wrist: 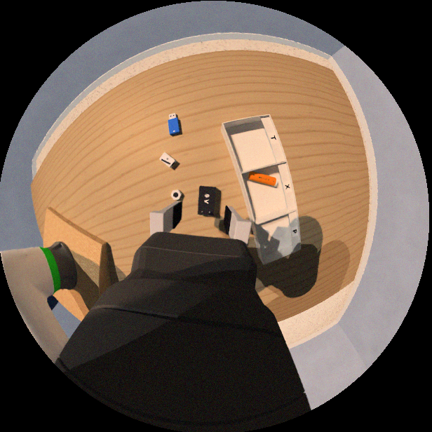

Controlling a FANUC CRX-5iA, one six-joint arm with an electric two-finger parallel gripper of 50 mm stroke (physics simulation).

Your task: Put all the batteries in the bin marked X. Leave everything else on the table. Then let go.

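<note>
An orange battery [263, 179] with a pale end lies in the middle bin marked X [270, 201] of the white three-bin tray [280, 150]. A black block-shaped battery [208, 201] with white lettering and two small studs at one end lies on the wooden table, left of the tray. My gripper [202, 212] is open and empty. In the view its fingertips are just below the black battery, one to each side, and the gripper looks to be above the table. The gripper and its shadow cover part of the area around the bin marked P.
A blue USB stick [174, 126], a small white block with a dark slot [168, 160] and a white nut-like ring [172, 194] lie on the table left of the tray. The robot base stands on a wooden block [75, 232] at the left. Pale edging [371, 175] surrounds the table.
</note>
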